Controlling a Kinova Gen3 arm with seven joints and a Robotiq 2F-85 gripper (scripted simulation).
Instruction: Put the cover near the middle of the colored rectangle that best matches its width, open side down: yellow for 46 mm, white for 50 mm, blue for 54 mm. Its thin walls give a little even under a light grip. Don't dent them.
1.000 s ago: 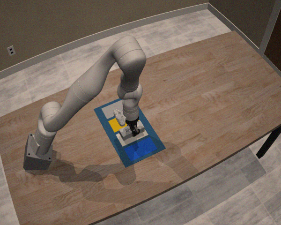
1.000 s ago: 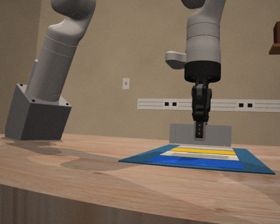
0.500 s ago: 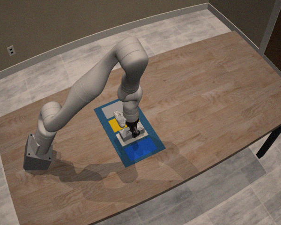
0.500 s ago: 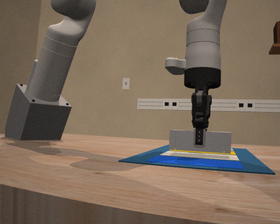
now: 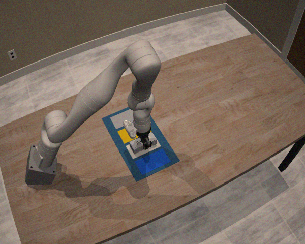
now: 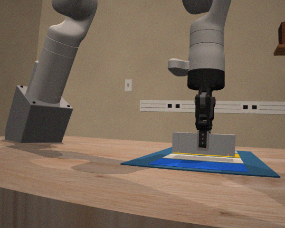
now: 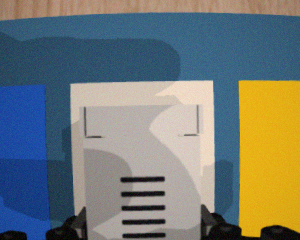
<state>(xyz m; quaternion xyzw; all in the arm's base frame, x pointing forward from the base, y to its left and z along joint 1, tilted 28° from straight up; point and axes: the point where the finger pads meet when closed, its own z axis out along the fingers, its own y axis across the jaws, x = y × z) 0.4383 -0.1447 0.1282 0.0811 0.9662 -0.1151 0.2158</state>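
My gripper is now 2 cm short of the yellow rectangle, 9 cm to the right of it and 3 cm above it. Round my hand: blue rectangle 2 cm behind, 9 cm to the right, 3 cm below; cover 1 cm below.
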